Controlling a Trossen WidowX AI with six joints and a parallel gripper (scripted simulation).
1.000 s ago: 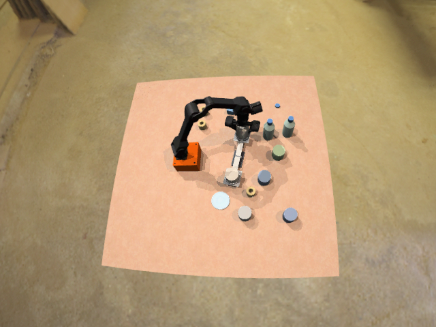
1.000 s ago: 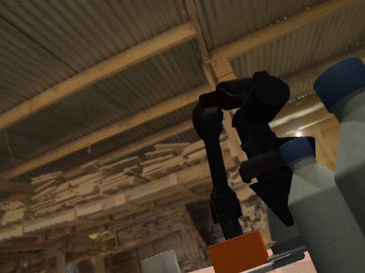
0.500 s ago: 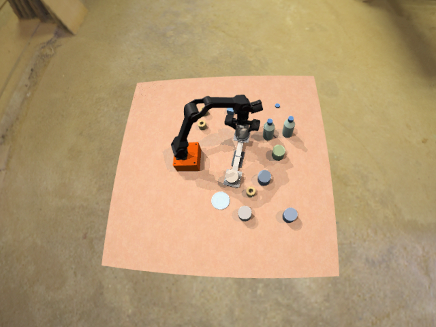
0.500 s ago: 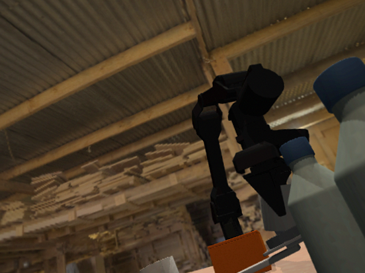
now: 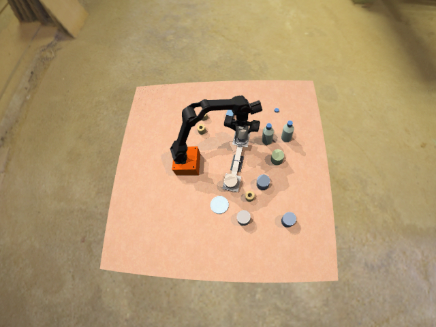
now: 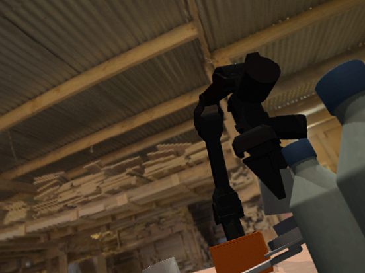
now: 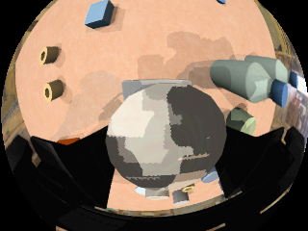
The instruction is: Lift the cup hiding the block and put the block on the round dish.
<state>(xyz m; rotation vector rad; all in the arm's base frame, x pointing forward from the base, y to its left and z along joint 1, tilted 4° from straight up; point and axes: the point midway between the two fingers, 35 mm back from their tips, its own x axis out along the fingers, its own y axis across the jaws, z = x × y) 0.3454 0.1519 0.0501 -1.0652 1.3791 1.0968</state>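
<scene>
The small grey block is 40 mm below my gripper tip, 10 mm to the right of it and 10 mm behind it. The rest, counted from my gripper tip: green cylinder (190 mm ahead, 120 mm to the right, 90 mm below); cream cup (20 mm to the left, 10 mm above); pale blue round dish (390 mm to the right, 130 mm below, 120 mm behind).
</scene>
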